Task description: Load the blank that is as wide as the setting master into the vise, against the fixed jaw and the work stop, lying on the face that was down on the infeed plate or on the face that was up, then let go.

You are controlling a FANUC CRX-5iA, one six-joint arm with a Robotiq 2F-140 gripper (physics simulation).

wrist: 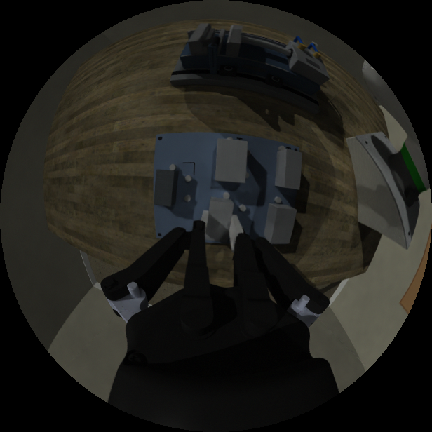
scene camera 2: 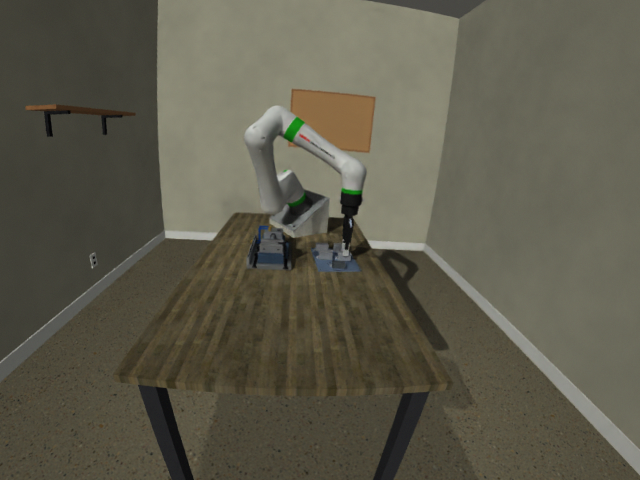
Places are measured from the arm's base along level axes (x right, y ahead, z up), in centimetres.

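Where they show: gripper, between the fingertips: (scene camera 2: 344, 254); arm's base, origin of its link: (scene camera 2: 301, 207).
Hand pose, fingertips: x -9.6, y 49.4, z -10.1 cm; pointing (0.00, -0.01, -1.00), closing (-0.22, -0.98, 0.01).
Observation:
Things, the pixels of their top centre, and the offset from my fingertips. Level surfaces: height alone.
- blue infeed plate, centre of its top: (scene camera 2: 334, 258) dx +4.2, dy -1.8, dz -2.6 cm
- vise, centre of its top: (scene camera 2: 271, 235) dx +33.0, dy -9.6, dz +6.5 cm
- wooden table, height of its surface: dz -3.4 cm
My gripper (scene camera 2: 345, 250) (wrist: 218, 220) points down over the blue infeed plate (scene camera 2: 323, 266) (wrist: 171, 223) and is shut on a light grey blank (wrist: 219, 214) at the plate's near middle, one white finger pad on each side. Three other light grey blanks stand on the plate: a wider one (wrist: 231, 160) at the far middle, one (wrist: 289, 169) at the far right and one (wrist: 280, 223) at the near right. A darker block (wrist: 165, 187), which looks like the setting master, stands at the left. The vise (scene camera 2: 271, 253) (wrist: 250, 60) stands beyond the plate in the wrist view. No blank shows between its jaws.
Several small light pins (wrist: 188, 178) stand on the plate near the blocks. The robot's grey base (scene camera 2: 312, 222) (wrist: 377, 187) is at the right in the wrist view. The vise has blue and yellow fittings (wrist: 313, 48) at its right end. Both fixtures stand on the wooden table (scene camera 2: 289, 320) (wrist: 100, 150).

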